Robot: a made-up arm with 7 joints.
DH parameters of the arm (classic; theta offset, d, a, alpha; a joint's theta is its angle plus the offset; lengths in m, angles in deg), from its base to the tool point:
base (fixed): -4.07 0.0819 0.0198 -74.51
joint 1: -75.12 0.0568 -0.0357 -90
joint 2: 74 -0.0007 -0.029 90
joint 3: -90 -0.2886 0.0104 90
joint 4: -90 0.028 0.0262 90
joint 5: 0 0.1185 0.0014 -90
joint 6: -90 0.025 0.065 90
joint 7: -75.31 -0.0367 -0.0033 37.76
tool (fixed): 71.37 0.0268 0 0
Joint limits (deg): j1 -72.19..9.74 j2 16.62..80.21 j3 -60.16..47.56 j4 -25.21..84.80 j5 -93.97..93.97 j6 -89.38..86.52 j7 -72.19..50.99
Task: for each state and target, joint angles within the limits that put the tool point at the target. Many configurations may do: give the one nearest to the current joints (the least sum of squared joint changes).
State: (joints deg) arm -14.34 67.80 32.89 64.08 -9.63 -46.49 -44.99
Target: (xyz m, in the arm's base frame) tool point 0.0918 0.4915 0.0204
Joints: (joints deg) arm -13.53 66.97 32.29 51.55 -5.51 -55.35 -43.94
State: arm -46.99 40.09 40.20 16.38 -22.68 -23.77 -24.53
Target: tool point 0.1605 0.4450 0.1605
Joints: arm -51.99 71.87 44.82 16.78 -22.79 -23.55 -26.21
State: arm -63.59 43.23 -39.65 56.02 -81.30 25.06 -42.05
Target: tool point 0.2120 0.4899 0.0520
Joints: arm -60.44 77.79 -40.06 65.06 -78.61 26.32 -41.55
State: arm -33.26 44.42 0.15 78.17 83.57 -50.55 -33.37
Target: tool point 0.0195 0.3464 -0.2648
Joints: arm -5.27 38.73 -2.15 71.74 84.23 -66.39 -32.62
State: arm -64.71 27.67 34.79 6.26 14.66 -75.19 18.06
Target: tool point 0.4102 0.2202 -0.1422
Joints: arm -64.56 18.42 36.62 59.93 5.80 -38.33 19.96
